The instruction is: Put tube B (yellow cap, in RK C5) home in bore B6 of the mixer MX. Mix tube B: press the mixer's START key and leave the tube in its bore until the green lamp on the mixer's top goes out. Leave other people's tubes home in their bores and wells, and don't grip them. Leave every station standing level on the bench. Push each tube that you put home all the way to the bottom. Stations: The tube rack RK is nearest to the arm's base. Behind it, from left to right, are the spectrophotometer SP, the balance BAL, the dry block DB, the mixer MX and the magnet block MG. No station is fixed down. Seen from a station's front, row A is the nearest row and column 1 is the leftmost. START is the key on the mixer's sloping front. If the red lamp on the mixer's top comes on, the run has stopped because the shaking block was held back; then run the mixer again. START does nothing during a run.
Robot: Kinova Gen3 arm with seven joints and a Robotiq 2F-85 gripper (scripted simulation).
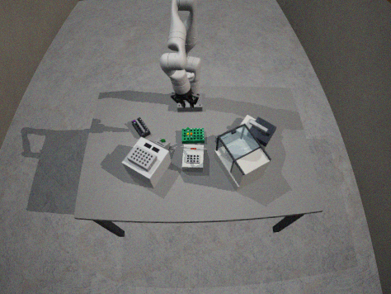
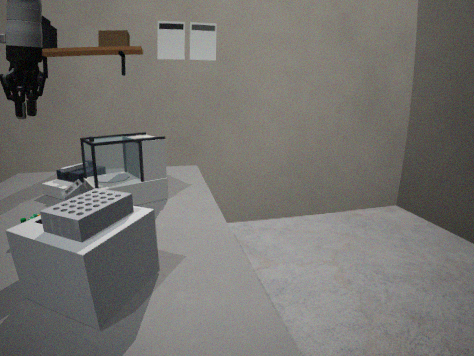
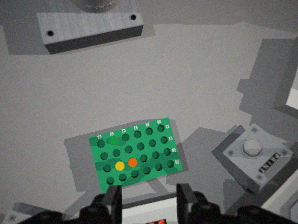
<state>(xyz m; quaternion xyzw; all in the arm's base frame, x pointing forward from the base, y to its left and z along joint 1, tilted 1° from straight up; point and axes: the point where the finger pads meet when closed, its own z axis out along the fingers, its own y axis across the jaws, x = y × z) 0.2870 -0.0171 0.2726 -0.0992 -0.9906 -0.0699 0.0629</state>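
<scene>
The green tube rack lies 30 cm below my hand, 2 cm to the left of it and 2 cm behind it. From my hand the other things lie so: dry block (29 cm below, 13 cm ahead, 2 cm to the left); then green start key (25 cm below, 15 cm to the right, 5 cm ahead); then grey mixer block (23 cm to the right, 20 cm ahead, 17 cm below).
</scene>
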